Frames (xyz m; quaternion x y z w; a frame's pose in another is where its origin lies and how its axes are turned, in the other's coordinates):
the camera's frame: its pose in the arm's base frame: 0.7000 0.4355 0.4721 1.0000 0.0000 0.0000 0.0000
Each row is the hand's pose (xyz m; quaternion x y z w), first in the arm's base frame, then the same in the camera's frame.
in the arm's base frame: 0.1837 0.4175 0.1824 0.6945 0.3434 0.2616 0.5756
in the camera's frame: -0.5163 0.0180 0.2897 -0.5756 0.2616 -0.3434 0.6945
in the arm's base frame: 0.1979 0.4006 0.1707 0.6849 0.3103 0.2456 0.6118
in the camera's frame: -0.5021 0.0349 0.3014 -0.6118 0.2456 -0.3103 0.6849
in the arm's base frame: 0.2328 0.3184 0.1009 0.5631 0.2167 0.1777 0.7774
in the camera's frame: -0.4672 0.1171 0.3712 -0.7774 0.1777 -0.2167 0.5631
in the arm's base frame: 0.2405 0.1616 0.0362 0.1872 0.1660 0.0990 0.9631
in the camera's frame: -0.4595 0.2739 0.4359 -0.9631 0.0990 -0.1660 0.1872
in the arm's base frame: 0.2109 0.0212 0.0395 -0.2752 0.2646 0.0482 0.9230
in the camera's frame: -0.4891 0.4143 0.4326 0.9230 -0.0482 0.2646 0.2752
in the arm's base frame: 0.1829 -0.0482 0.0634 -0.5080 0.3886 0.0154 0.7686
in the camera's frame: -0.5171 0.4837 0.4087 0.7686 -0.0154 0.3886 0.5080
